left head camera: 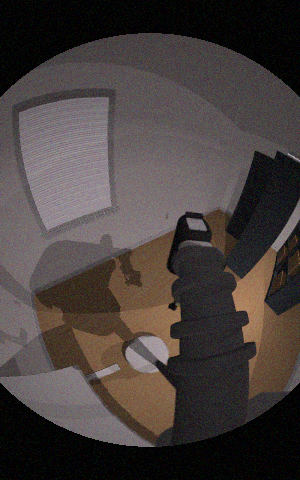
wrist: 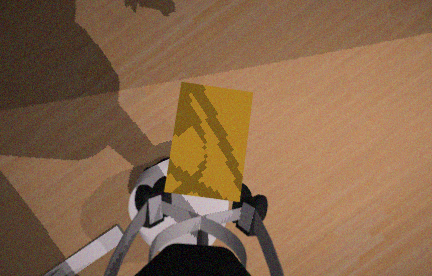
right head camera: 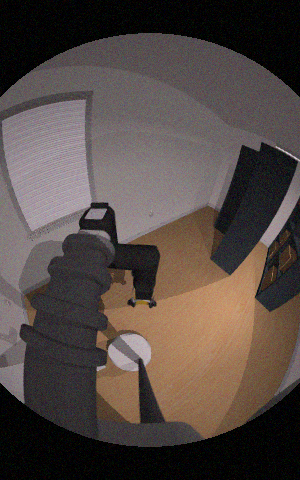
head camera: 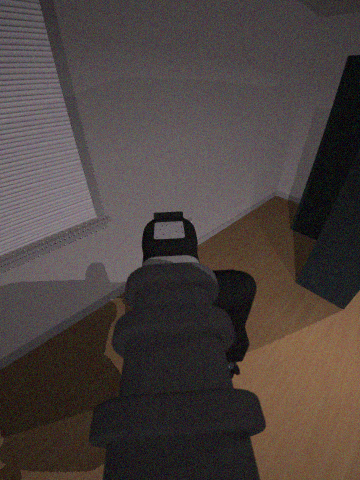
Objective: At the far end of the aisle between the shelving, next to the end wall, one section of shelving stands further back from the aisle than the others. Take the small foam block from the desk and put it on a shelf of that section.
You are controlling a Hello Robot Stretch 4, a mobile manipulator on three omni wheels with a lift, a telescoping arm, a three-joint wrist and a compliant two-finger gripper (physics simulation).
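Seen in the pictures: gripper, fingertip midpoint: (wrist: 202, 196) (right head camera: 141, 304); robot's base at its link origin: (left head camera: 146, 352) (wrist: 183, 195) (right head camera: 130, 350).
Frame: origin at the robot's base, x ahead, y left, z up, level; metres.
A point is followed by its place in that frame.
A yellow foam block (right head camera: 143, 302) @[x 0.267, y -0.094, z 1.001 m] (wrist: 210, 140) @[x 0.317, y -0.090, z 1.025 m] is held between the fingertips of my gripper (right head camera: 142, 303) @[x 0.261, y -0.087, z 0.987 m] (wrist: 202, 196) @[x 0.261, y -0.087, z 0.987 m], which is shut on it, above the wooden floor. In the head camera view the arm hides most of the gripper. Dark shelving shows at the right: a rear panel (head camera: 327, 155) @[x 2.178, y -1.752, z 1.000 m] (left head camera: 250, 197) @[x 2.095, y -1.819, z 0.959 m] (right head camera: 234, 192) @[x 2.149, y -1.776, z 0.922 m] near the room corner and a nearer panel (head camera: 332, 250) @[x 1.210, y -1.329, z 0.487 m] (left head camera: 267, 230) @[x 1.088, y -1.428, z 0.912 m] (right head camera: 255, 215) @[x 1.126, y -1.397, z 1.025 m]. I cannot tell from these frames which section stands further back. A pale surface, apparently the desk (left head camera: 45, 397), shows at the lower left.
A shelving unit with brown boxes (left head camera: 280, 300) @[x 0.335, y -2.040, z 0.230 m] (right head camera: 277, 295) @[x 0.300, y -2.069, z 0.324 m] stands at the far right, past a gap. A wall with a blinds-covered window (head camera: 40, 135) @[x 1.226, y 0.642, z 1.385 m] (left head camera: 67, 160) @[x 1.095, y 0.804, z 1.413 m] (right head camera: 47, 165) @[x 1.093, y 0.806, z 1.394 m] is ahead and left. A round white disc (left head camera: 147, 354) @[x -0.004, y -0.004, z 0.187 m] (right head camera: 130, 352) @[x -0.003, y -0.011, z 0.187 m] shows low beside the arm.
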